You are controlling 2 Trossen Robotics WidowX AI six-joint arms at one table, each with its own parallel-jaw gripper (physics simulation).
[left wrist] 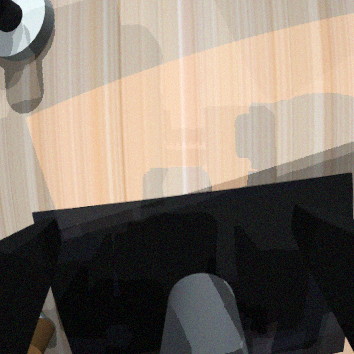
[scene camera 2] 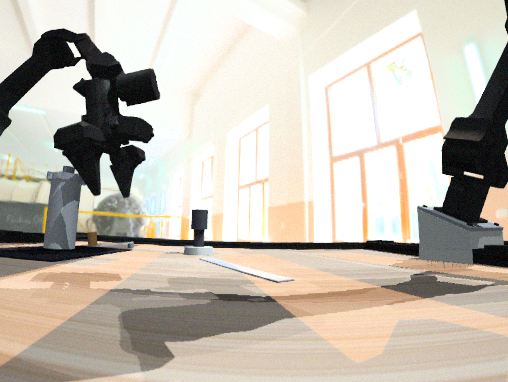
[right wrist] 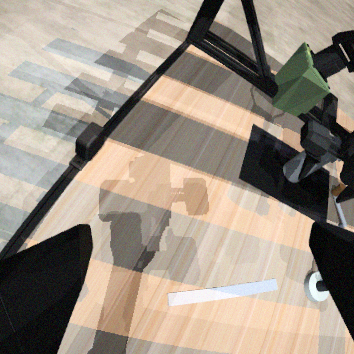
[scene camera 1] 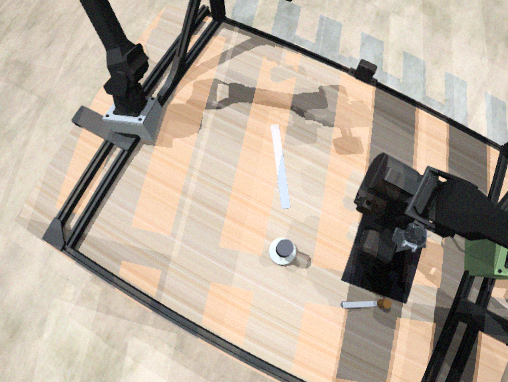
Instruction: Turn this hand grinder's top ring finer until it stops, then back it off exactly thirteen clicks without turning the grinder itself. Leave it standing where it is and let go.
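Seen in the pictures: left gripper, between the fingertips: (left wrist: 177,224) (scene camera 2: 113,196) (right wrist: 317,189) (scene camera 1: 366,220); right gripper, between the fingertips: (right wrist: 202,235); left arm's base, origin of its link: (right wrist: 317,66); right arm's base, origin of its link: (scene camera 2: 459,215) (scene camera 1: 130,107).
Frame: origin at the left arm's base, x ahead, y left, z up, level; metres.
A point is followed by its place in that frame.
Note:
The grey hand grinder (scene camera 2: 62,215) {x 0.252, y -0.035, z -0.073 m} (left wrist: 202,320) {x 0.266, y -0.020, z -0.072 m} stands upright on the black mat (scene camera 1: 395,290) {x 0.222, y 0.095, z -0.131 m} (scene camera 2: 30,253) {x 0.237, y -0.091, z -0.131 m} (right wrist: 255,150) {x 0.216, y -0.107, z -0.131 m}. Its notched top ring (scene camera 1: 413,236) {x 0.248, y -0.005, z 0.005 m} shows in scene camera 1, below the left arm's dark wrist. The ring is outside the left wrist view and its markings are too small to read. My left gripper (scene camera 2: 111,194) {x 0.332, y -0.032, z -0.036 m} (left wrist: 177,224) {x 0.332, y -0.032, z -0.036 m} is open and empty, its fingertips pointing down beside the grinder's upper part in scene camera 2. My right gripper (right wrist: 202,235) {x 0.545, y -0.354, z 0.203 m} is open and empty, away from the grinder.
A crank with a wooden knob (scene camera 1: 384,303) {x 0.257, y 0.126, z -0.099 m} (scene camera 2: 92,238) {x 0.254, y 0.117, z -0.114 m} (left wrist: 42,335) {x 0.255, y 0.117, z -0.113 m} lies beside the mat. A dark-handled piece on a pale round base (scene camera 1: 276,258) {x 0.497, y 0.060, z -0.119 m} (scene camera 2: 199,250) {x 0.487, y 0.014, z -0.124 m} (right wrist: 314,287) {x 0.491, y 0.029, z -0.119 m} stands nearby. A pale flat strip (scene camera 1: 281,170) {x 0.513, y -0.143, z -0.132 m} (scene camera 2: 247,270) {x 0.526, y -0.194, z -0.132 m} (right wrist: 222,292) {x 0.521, y -0.166, z -0.132 m} lies farther off. Black rails edge the table.

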